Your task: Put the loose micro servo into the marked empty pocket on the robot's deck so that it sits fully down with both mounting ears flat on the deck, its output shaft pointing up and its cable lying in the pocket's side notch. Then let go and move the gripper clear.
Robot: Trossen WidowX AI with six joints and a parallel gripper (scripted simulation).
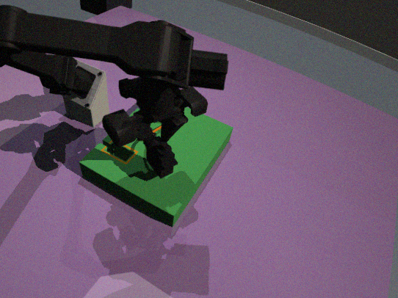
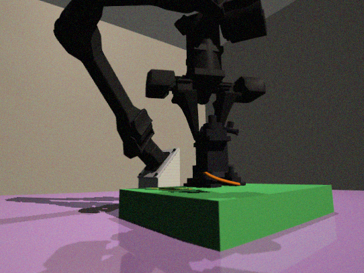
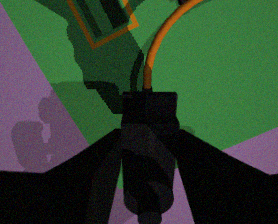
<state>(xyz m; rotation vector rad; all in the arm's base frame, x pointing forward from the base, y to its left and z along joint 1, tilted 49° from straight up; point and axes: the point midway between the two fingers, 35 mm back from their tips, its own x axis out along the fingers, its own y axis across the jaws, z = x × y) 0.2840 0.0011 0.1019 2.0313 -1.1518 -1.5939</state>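
My gripper tip is now 1 cm short of the green deck, 8 cm to the right of it and 10 cm above it.
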